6 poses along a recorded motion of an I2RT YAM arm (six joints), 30 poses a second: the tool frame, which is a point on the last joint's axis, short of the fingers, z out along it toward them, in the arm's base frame.
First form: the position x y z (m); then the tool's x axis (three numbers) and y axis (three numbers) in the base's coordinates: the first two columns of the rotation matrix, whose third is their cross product.
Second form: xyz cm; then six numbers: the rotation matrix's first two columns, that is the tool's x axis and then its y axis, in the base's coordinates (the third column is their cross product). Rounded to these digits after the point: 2 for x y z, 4 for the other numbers.
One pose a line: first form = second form
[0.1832 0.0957 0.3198 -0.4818 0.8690 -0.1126 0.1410 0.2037 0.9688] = [18.32 9.57 31.98 -0.4818 0.8690 -0.1126 0.1410 0.2037 0.9688]
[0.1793 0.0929 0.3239 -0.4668 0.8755 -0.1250 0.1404 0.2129 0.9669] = [17.93 9.29 32.39 -0.4668 0.8755 -0.1250 0.1404 0.2129 0.9669]
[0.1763 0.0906 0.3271 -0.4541 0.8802 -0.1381 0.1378 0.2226 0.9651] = [17.63 9.06 32.71 -0.4541 0.8802 -0.1381 0.1378 0.2226 0.9651]
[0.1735 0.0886 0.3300 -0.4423 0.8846 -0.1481 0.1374 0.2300 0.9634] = [17.35 8.86 33.00 -0.4423 0.8846 -0.1481 0.1374 0.2300 0.9634]
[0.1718 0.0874 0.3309 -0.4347 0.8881 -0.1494 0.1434 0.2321 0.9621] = [17.18 8.74 33.09 -0.4347 0.8881 -0.1494 0.1434 0.2321 0.9621]
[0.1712 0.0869 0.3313 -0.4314 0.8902 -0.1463 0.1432 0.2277 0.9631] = [17.12 8.69 33.13 -0.4314 0.8902 -0.1463 0.1432 0.2277 0.9631]
